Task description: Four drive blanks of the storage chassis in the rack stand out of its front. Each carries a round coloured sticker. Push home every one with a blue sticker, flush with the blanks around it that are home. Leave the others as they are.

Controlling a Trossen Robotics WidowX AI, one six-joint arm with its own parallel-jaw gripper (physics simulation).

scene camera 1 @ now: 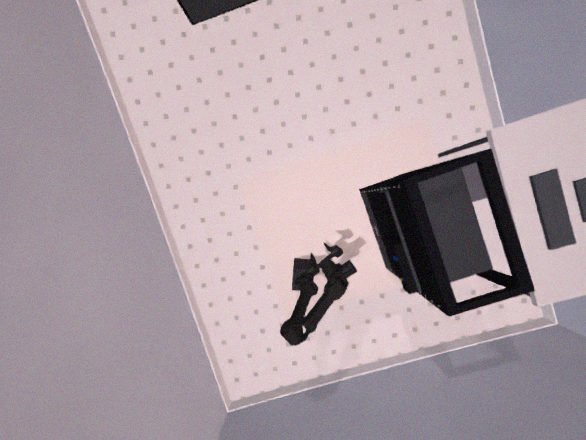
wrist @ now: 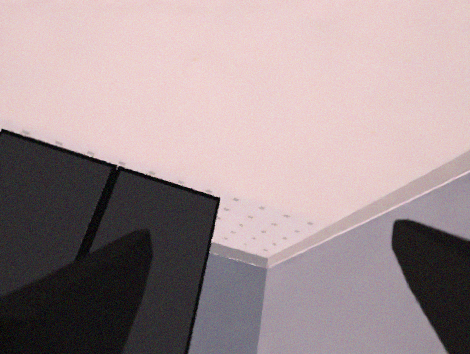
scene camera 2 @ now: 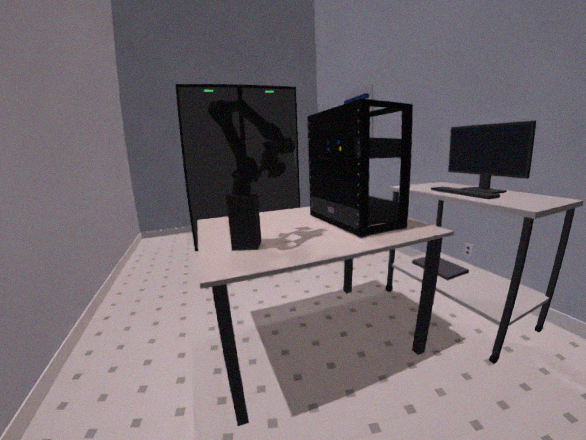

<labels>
black rack: scene camera 1 424, 221; scene camera 2 339, 181; not seen in the wrist view (out of frame)
</labels>
